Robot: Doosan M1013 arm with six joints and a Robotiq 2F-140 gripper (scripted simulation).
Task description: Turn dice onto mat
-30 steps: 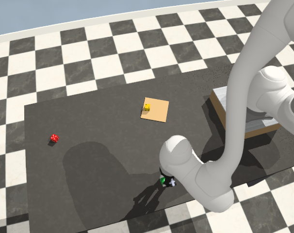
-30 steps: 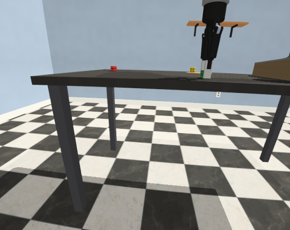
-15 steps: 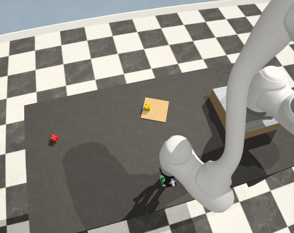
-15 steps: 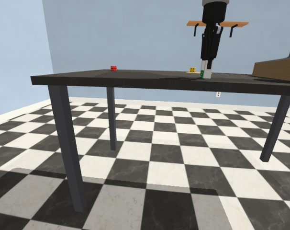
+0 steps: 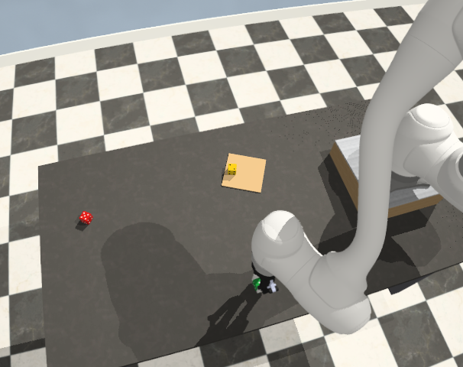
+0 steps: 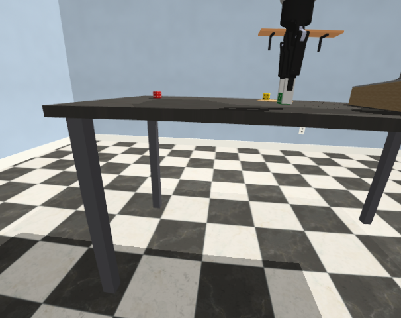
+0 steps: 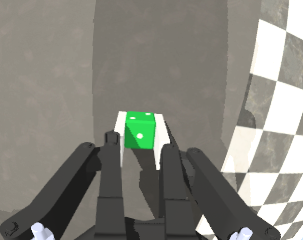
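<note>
My gripper is now 40 mm past the tan mat, 410 mm to the left of it and 40 mm above it. Also, from my hand: yellow die 10 mm ahead, 420 mm to the right, 30 mm below; then red die 520 mm ahead, 310 mm to the right, 30 mm below; then green die 20 mm below.
</note>
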